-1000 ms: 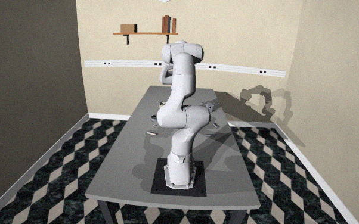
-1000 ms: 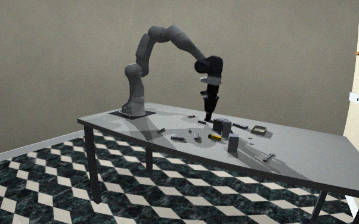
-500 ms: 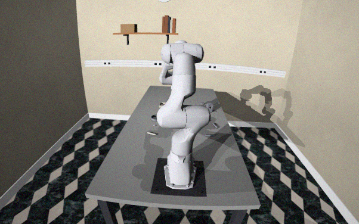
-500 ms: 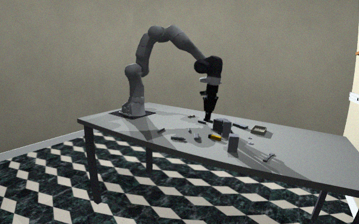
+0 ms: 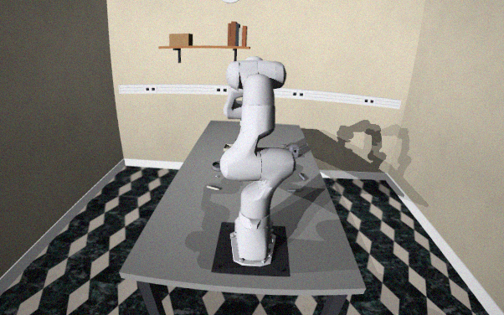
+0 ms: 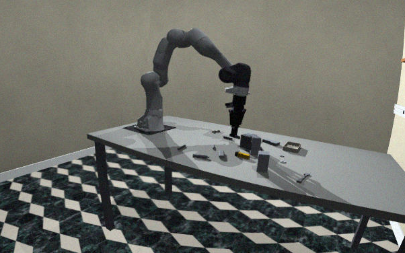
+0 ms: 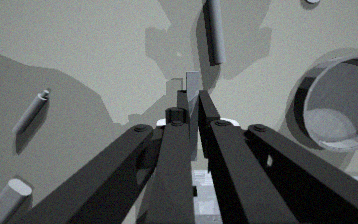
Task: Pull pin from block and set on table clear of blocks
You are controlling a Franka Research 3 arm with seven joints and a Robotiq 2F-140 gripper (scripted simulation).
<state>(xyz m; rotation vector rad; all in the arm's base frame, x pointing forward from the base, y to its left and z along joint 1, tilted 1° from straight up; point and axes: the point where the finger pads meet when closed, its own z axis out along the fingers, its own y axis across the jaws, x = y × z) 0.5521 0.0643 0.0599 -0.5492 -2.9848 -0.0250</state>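
Now: the grey rod 60 mm below my hand, 60 mm behind it and 50 mm to the left of it. Also, from my hand: round dish: 150 mm to the left, 60 mm below, 60 mm ahead; grey square pin: 30 mm below, 10 mm ahead; grey block: 100 mm ahead, 40 mm to the right, 30 mm below.
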